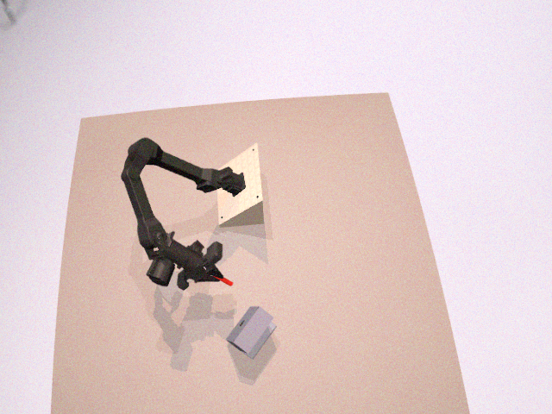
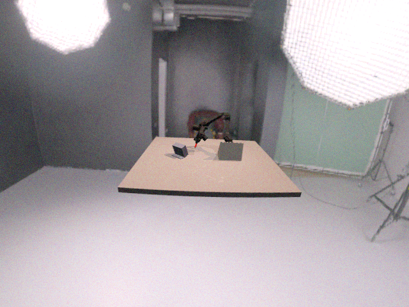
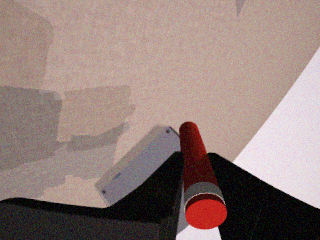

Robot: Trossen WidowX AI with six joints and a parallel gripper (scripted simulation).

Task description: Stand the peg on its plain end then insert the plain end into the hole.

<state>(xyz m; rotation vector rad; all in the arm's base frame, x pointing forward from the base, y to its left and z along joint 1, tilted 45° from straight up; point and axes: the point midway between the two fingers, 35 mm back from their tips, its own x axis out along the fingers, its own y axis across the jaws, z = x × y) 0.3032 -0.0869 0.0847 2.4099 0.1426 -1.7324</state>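
Now: the grey sloped panel 16 cm ahead of my gripper tip, 6 cm to the left of it and 4 cm below it. Also, from my gripper tip: red peg 1 cm behind, 1 cm to the right, 1 cm above.
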